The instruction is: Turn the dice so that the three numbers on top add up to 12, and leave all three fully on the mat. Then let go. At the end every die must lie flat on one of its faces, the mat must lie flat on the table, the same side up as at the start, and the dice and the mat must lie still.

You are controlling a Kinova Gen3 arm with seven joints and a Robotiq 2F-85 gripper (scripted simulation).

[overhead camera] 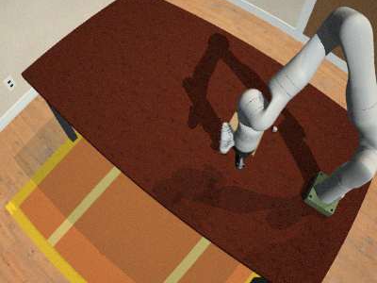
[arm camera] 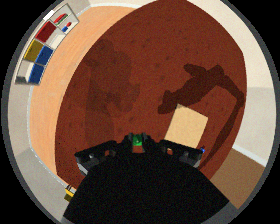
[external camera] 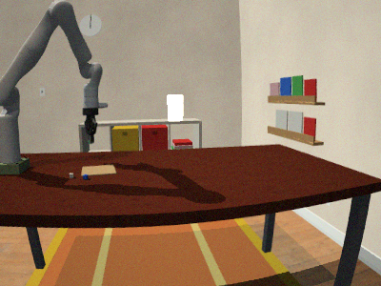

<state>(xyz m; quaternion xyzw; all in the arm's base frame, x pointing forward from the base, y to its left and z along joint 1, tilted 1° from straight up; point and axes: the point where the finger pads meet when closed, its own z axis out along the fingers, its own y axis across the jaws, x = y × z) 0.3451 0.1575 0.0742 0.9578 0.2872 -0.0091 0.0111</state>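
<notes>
Right now my hand is 15 cm to the left of the tan mat, 11 cm above it and 6 cm short of it. The rest, counted from my hand: white die: 25 cm to the right, 10 cm below, 2 cm behind; then green die: 1 cm below; then blue die: 27 cm to the right, 10 cm below, 4 cm ahead.
</notes>
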